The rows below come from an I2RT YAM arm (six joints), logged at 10 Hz.
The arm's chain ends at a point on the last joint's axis. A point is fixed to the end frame.
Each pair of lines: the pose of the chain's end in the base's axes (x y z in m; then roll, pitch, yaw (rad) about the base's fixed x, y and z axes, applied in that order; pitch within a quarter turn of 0, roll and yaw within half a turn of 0), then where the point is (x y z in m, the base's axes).
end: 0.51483 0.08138 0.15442 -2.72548 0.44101 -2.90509
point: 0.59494 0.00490 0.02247
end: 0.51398 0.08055 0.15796 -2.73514 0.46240 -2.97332
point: 0.59162 0.00070 0.02652
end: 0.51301 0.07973 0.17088 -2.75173 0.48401 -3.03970
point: 0.58844 -0.00231 0.03951
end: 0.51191 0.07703 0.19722 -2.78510 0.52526 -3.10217
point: 0.58868 -0.00433 0.06620
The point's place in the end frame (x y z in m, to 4 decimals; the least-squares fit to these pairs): 0.0021 -0.0266 0.1702
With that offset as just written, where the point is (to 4 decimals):
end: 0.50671 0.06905 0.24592 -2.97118 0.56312 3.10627
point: 0.5901 0.0110 0.1068
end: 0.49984 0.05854 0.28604 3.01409 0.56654 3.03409
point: 0.5895 0.0441 0.1396
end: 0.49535 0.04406 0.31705 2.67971 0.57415 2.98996
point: 0.5896 0.0823 0.1780
